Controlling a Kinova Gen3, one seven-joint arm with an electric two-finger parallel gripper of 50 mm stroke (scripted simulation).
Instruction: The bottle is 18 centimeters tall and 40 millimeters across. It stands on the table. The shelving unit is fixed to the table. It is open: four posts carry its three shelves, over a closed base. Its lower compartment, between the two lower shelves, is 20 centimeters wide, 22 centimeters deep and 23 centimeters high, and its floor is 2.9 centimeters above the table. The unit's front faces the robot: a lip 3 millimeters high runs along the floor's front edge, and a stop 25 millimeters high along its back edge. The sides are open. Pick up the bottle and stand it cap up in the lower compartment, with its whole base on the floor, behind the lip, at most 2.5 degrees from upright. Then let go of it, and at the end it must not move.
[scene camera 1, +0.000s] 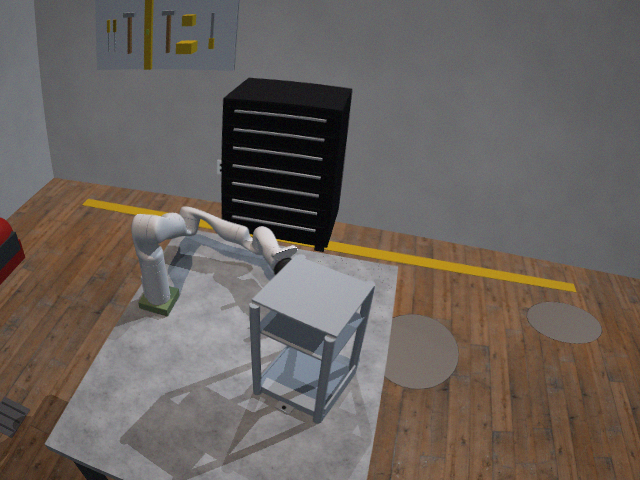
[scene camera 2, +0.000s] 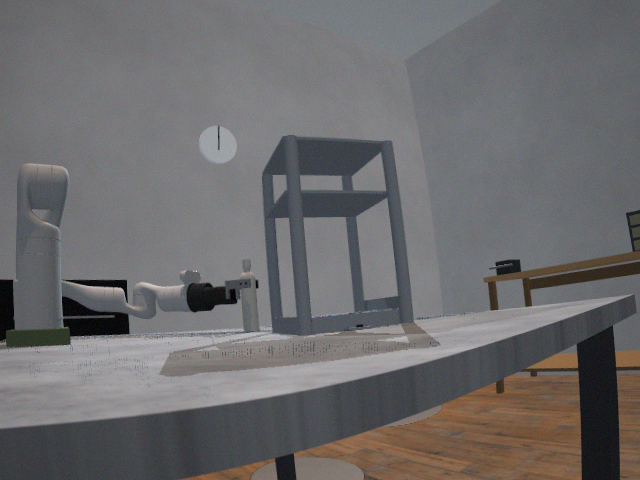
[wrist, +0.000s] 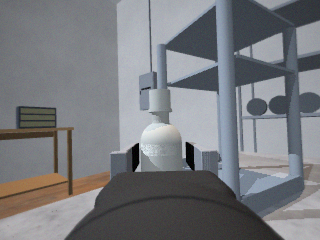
Labels:
same spot on grey shelving unit: (scene camera 2: 310, 155) = (scene camera 1: 298, 293)

